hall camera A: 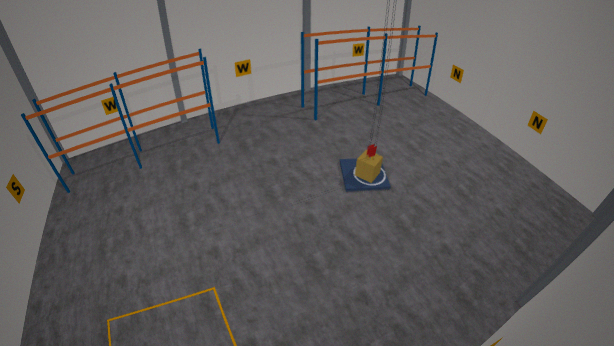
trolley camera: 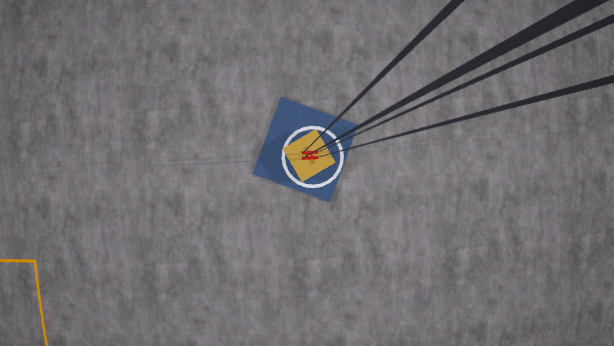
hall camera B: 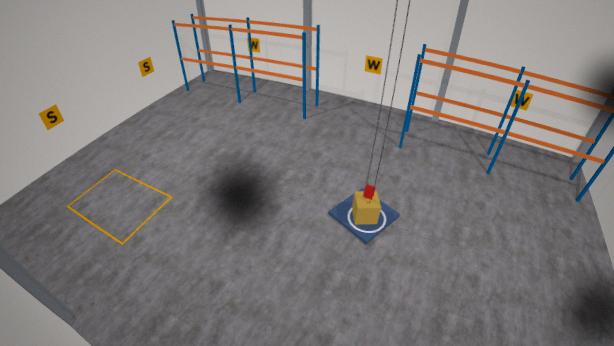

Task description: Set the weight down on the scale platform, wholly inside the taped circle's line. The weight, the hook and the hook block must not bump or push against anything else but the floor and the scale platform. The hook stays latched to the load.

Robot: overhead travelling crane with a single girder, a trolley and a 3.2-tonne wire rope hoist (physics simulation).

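Note:
The yellow weight point(hall camera A: 368, 169) point(hall camera B: 366, 215) point(trolley camera: 300, 170) is upright over the blue scale platform point(hall camera A: 350, 184) point(hall camera B: 340, 212) point(trolley camera: 282, 110). Its underside is at or very close to the platform top; I cannot tell whether it touches. The white taped circle point(hall camera A: 370, 184) point(hall camera B: 367, 231) point(trolley camera: 312, 186) shows around its lower part in both hall views. In the trolley view the weight's left corner overlaps the circle's left line. The red hook block point(hall camera A: 371, 150) point(hall camera B: 369, 192) point(trolley camera: 309, 155) is above the weight. My hook point(hall camera A: 370, 156) point(hall camera B: 369, 200), small in view, is on the weight's top.
Blue-and-orange racks stand along the W wall, one point(hall camera A: 125, 125) point(hall camera B: 304, 90) toward the S side and one point(hall camera A: 316, 80) point(hall camera B: 508, 127) toward the N side. A yellow outlined rectangle point(hall camera A: 161, 304) point(hall camera B: 143, 183) point(trolley camera: 40, 300) marks the floor. Dark blurs cover parts of hall camera B.

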